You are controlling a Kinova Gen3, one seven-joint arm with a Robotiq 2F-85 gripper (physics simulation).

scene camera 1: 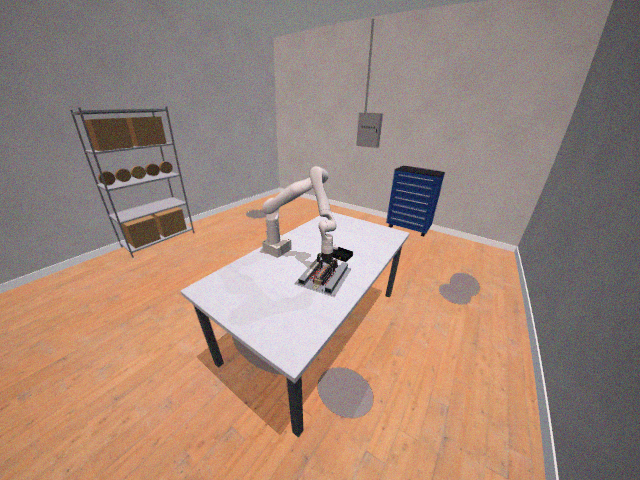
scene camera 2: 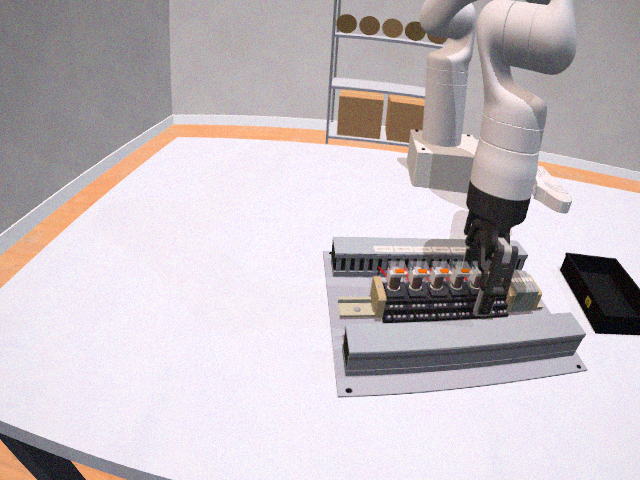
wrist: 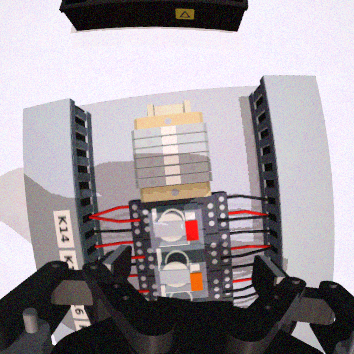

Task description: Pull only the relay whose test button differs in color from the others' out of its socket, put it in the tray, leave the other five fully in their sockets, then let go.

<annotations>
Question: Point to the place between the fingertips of my gripper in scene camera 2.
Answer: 474, 291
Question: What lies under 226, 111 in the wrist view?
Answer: A mounting plate.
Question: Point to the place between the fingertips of my gripper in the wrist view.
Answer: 191, 264
</annotations>
